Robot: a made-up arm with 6 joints. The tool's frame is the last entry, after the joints. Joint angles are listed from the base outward.
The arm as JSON. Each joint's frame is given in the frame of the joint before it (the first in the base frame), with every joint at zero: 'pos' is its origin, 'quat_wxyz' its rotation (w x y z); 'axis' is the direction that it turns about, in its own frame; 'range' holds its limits. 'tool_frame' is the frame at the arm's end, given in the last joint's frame.
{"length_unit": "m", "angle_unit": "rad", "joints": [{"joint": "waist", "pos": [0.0, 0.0, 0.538], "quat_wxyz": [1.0, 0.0, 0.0, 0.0], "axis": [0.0, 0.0, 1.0], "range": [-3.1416, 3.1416]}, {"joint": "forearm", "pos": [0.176, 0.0, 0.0], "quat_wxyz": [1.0, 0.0, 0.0, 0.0], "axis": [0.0, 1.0, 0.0], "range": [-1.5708, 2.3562]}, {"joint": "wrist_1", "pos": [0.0, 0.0, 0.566], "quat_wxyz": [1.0, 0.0, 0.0, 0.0], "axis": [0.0, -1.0, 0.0], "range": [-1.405, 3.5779]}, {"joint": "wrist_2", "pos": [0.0, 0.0, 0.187], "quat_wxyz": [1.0, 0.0, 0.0, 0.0], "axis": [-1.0, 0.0, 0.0], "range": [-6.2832, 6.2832]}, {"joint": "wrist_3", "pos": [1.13, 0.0, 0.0], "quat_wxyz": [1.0, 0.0, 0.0, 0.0], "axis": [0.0, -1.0, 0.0], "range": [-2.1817, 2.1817]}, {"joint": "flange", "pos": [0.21, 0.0, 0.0], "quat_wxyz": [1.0, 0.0, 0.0, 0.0], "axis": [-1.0, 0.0, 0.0], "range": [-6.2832, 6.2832]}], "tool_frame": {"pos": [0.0, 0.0, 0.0], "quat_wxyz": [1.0, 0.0, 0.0, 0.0]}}
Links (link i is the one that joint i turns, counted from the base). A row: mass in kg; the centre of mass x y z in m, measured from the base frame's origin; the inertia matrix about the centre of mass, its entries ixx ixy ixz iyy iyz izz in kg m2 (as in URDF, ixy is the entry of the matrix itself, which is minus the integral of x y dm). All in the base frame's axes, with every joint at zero. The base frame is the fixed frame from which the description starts. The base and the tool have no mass.
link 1: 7.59; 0.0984 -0.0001 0.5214; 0.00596 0 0 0.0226 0 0.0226
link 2: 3.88; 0.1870 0.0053 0.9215; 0.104 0 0 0.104 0 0.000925
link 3: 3.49; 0.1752 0.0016 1.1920; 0.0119 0 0 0.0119 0 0.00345
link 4: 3.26; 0.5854 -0.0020 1.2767; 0.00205 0 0 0.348 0 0.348
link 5: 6.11; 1.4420 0.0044 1.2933; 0.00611 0 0 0.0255 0 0.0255
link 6: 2.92; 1.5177 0.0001 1.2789; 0.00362 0 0 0.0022 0 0.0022
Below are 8 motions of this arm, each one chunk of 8 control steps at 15 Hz.
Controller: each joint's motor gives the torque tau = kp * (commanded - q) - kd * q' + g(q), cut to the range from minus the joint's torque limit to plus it. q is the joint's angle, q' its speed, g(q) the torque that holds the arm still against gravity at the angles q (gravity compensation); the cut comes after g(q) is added. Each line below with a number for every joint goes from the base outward.
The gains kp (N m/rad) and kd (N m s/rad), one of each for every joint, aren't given. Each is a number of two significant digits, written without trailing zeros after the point. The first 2 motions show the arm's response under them.
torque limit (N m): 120 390 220 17 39 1.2
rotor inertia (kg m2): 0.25 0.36 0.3 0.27 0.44 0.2
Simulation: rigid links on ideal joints. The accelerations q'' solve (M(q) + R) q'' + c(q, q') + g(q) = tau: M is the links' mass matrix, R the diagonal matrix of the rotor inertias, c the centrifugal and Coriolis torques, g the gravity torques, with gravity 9.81 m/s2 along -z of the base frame. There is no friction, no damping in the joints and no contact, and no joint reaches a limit. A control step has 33 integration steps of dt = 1/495 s. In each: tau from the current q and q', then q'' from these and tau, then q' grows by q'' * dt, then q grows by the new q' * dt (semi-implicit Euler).
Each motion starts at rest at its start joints. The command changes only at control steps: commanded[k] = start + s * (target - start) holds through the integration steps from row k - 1 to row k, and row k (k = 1, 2, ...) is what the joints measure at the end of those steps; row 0 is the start. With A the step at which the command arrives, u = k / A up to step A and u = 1 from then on. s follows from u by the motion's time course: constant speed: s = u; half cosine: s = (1 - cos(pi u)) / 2; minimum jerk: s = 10 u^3 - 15 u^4 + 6 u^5; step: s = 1 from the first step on.
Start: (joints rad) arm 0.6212 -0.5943 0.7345 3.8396 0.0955 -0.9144
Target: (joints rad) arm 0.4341 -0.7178 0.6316 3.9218 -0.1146 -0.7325
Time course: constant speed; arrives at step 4
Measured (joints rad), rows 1 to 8:
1: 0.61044 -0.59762 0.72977 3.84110 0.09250 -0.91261
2: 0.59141 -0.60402 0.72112 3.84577 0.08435 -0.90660
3: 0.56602 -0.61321 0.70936 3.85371 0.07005 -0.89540
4: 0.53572 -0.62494 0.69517 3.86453 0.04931 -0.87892
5: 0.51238 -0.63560 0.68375 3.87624 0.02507 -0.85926
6: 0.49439 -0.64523 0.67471 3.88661 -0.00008 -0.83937
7: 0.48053 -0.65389 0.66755 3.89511 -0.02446 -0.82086
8: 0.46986 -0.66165 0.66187 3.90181 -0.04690 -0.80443
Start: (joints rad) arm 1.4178 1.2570 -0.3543 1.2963 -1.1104 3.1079
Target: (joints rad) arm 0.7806 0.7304 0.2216 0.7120 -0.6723 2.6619
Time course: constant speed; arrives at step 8
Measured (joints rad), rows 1 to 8:
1: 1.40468 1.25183 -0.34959 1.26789 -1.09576 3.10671
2: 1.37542 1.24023 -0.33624 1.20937 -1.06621 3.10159
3: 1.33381 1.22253 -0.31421 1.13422 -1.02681 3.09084
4: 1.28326 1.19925 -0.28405 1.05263 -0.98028 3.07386
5: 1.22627 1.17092 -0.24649 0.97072 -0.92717 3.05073
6: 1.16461 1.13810 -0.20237 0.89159 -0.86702 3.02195
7: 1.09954 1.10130 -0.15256 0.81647 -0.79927 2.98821
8: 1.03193 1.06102 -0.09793 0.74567 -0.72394 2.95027
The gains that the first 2 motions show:
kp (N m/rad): 1600 1300 610 16 16 4.8
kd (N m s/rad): 410 680 230 4.9 4.7 2
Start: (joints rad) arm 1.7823 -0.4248 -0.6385 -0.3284 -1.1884 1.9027
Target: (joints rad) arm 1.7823 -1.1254 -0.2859 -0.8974 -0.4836 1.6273
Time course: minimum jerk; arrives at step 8
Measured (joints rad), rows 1 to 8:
1: 1.78230 -0.42581 -0.63858 -0.32842 -1.18766 1.90249
2: 1.78228 -0.43245 -0.63846 -0.32899 -1.18272 1.90085
3: 1.78215 -0.45050 -0.63539 -0.33275 -1.16853 1.89541
4: 1.78184 -0.48355 -0.62522 -0.34491 -1.13933 1.88378
5: 1.78142 -0.53102 -0.60493 -0.37140 -1.08951 1.86494
6: 1.78111 -0.58813 -0.57410 -0.41623 -1.01590 1.83999
7: 1.78116 -0.64788 -0.53561 -0.48010 -0.91987 1.81190
8: 1.78171 -0.70428 -0.49420 -0.55919 -0.80841 1.78428

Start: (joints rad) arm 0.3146 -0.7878 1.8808 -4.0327 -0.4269 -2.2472
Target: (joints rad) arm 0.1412 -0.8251 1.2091 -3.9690 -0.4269 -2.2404
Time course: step
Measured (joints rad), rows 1 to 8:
1: 0.29824 -0.80360 1.84117 -4.02317 -0.48542 -2.24495
2: 0.26515 -0.81852 1.77256 -3.98911 -0.58427 -2.24172
3: 0.23443 -0.82654 1.69466 -3.94158 -0.65062 -2.24010
4: 0.20975 -0.82901 1.62054 -3.90774 -0.66499 -2.23974
5: 0.19085 -0.82860 1.55349 -3.89259 -0.63657 -2.24029
6: 0.17687 -0.82667 1.49432 -3.89289 -0.58153 -2.24140
7: 0.16674 -0.82394 1.44283 -3.90360 -0.51515 -2.24272
8: 0.15945 -0.82087 1.39849 -3.91972 -0.44898 -2.24400

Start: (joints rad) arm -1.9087 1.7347 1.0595 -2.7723 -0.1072 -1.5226
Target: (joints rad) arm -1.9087 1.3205 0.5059 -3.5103 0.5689 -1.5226
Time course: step
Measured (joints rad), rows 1 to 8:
1: -1.90800 1.68280 0.97933 -2.83782 -0.09401 -1.51984
2: -1.90721 1.63692 0.90741 -2.95636 -0.03392 -1.51662
3: -1.90767 1.59774 0.84477 -3.07389 0.05192 -1.51469
4: -1.90896 1.56433 0.79007 -3.17373 0.14870 -1.51429
5: -1.91026 1.53578 0.74240 -3.25296 0.24620 -1.51515
6: -1.91103 1.51121 0.70119 -3.31375 0.33765 -1.51684
7: -1.91115 1.48986 0.66600 -3.35986 0.41884 -1.51897
8: -1.91075 1.47109 0.63636 -3.39498 0.48742 -1.52120

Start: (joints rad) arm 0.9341 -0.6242 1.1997 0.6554 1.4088 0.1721
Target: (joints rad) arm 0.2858 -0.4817 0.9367 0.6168 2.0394 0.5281
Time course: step
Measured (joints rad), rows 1 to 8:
1: 0.87525 -0.62037 1.18170 0.53448 1.44828 0.19150
2: 0.74391 -0.61098 1.15563 0.37611 1.52608 0.23315
3: 0.63594 -0.60038 1.12937 0.35884 1.61686 0.27768
4: 0.55229 -0.58889 1.10329 0.41871 1.70481 0.31898
5: 0.48804 -0.57706 1.07816 0.50541 1.78152 0.35484
6: 0.43910 -0.56523 1.05439 0.58981 1.84427 0.38487
7: 0.40204 -0.55375 1.03243 0.65811 1.89358 0.40958
8: 0.37404 -0.54298 1.01281 0.70655 1.93151 0.42979

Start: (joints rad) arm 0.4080 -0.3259 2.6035 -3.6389 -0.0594 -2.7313
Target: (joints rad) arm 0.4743 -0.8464 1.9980 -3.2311 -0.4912 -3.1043
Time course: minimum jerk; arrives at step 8
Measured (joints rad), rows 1 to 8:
1: 0.40813 -0.32690 2.60212 -3.63828 -0.05990 -2.73160
2: 0.40903 -0.33326 2.59323 -3.63382 -0.06361 -2.73385
3: 0.41169 -0.34960 2.56979 -3.62021 -0.07531 -2.74111
4: 0.41684 -0.37798 2.52817 -3.59316 -0.09936 -2.75639
5: 0.42446 -0.41680 2.47023 -3.55223 -0.13693 -2.78103
6: 0.43374 -0.46137 2.40311 -3.50187 -0.18460 -2.81388
7: 0.44322 -0.50574 2.33664 -3.45006 -0.23529 -2.85155
8: 0.45150 -0.54562 2.27856 -3.40447 -0.28176 -2.88980

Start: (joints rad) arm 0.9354 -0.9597 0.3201 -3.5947 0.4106 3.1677
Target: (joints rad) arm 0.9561 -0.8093 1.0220 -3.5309 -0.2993 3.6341
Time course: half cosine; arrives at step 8
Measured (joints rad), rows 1 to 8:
1: 0.93556 -0.95841 0.32286 -3.59365 0.41209 3.16854
2: 0.93616 -0.95387 0.33392 -3.58962 0.41631 3.17274
3: 0.93735 -0.94539 0.35792 -3.58166 0.42046 3.18354
4: 0.93913 -0.93327 0.39723 -3.57049 0.41792 3.20345
5: 0.94139 -0.91865 0.45125 -3.55810 0.40035 3.23341
6: 0.94389 -0.90319 0.51641 -3.54695 0.36044 3.27239
7: 0.94634 -0.88885 0.58672 -3.53904 0.29460 3.31754
8: 0.94845 -0.87755 0.65484 -3.53514 0.20449 3.36464

